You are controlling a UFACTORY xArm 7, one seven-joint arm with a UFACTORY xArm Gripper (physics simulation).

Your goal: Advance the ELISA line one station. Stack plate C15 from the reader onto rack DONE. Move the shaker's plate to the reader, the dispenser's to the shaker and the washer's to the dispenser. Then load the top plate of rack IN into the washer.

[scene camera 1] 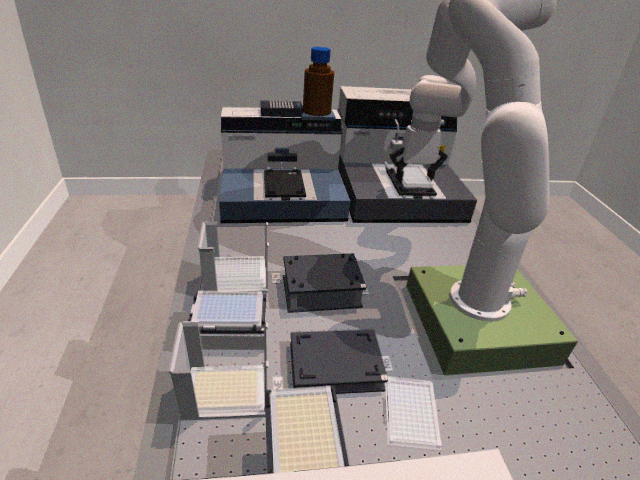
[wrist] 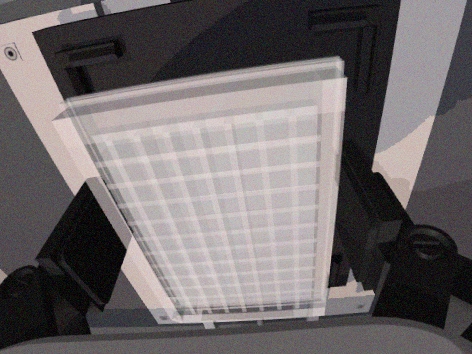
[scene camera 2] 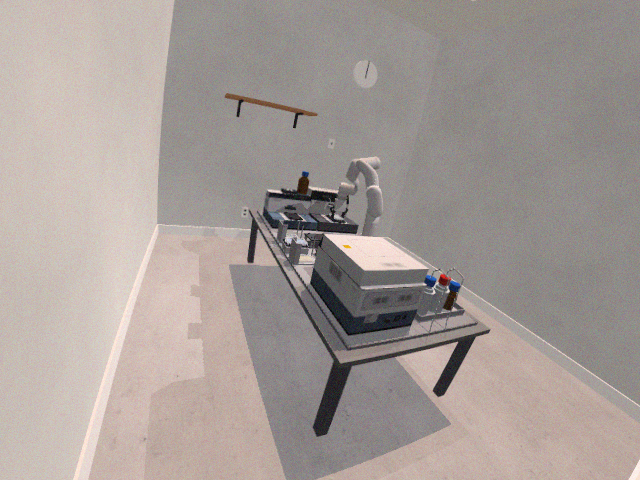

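Seen in the pictures: gripper, between the fingertips: (scene camera 1: 414, 181) (wrist: 221, 188) (scene camera 2: 337, 218); arm's base, origin of its link: (scene camera 1: 479, 300).
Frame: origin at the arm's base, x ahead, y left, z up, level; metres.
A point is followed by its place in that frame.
My gripper (scene camera 1: 416, 172) @(x -0.001, y -0.461, z 0.044 m) (wrist: 221, 188) @(x -0.001, y -0.461, z 0.044 m) is shut on a clear plate (scene camera 1: 417, 179) @(x -0.002, y -0.443, z 0.059 m) (wrist: 215, 200) @(x 0.000, y -0.454, z 0.059 m), fingers on its two long sides, over the black nest (wrist: 215, 37) @(x 0.008, y -0.407, z 0.039 m) of the dark-based back-right machine (scene camera 1: 413, 210) @(x 0.015, y -0.387, z -0.011 m). The gap to the nest is hard to judge. The blue-based back-left machine (scene camera 1: 284, 210) @(x 0.381, y -0.401, z -0.014 m) has a bare black nest (scene camera 1: 283, 181) @(x 0.378, y -0.489, z 0.030 m). A blue plate (scene camera 1: 230, 308) @(x 0.514, y -0.005, z 0.011 m) sits on a device between two racks. The rear rack (scene camera 1: 207, 260) @(x 0.562, y -0.116, z 0.042 m) holds clear plates (scene camera 1: 240, 273) @(x 0.497, y -0.143, z -0.018 m); the front rack (scene camera 1: 183, 382) @(x 0.576, y 0.185, z 0.048 m) holds a yellow plate (scene camera 1: 227, 390) @(x 0.518, y 0.148, z -0.031 m). Another yellow plate (scene camera 1: 306, 428) @(x 0.408, y 0.294, z 0.082 m) lies on a tray at the front machine (scene camera 2: 372, 258) @(x 0.476, y 0.661, z 0.218 m).
Two bare black stands (scene camera 1: 323, 273) @(x 0.320, y -0.102, z 0.008 m) (scene camera 1: 337, 359) @(x 0.324, y 0.107, z -0.019 m) are in mid-table. A loose clear plate (scene camera 1: 412, 411) @(x 0.212, y 0.213, z -0.039 m) lies at front right. A brown bottle (scene camera 1: 318, 90) @(x 0.274, y -0.621, z 0.252 m) stands on the back-left machine. Thin posts (scene camera 1: 266, 294) @(x 0.444, y -0.049, z 0.003 m) rise at the racks. The arm's green base (scene camera 1: 516, 325) @(x -0.042, y 0.079, z 0.004 m) is at right.
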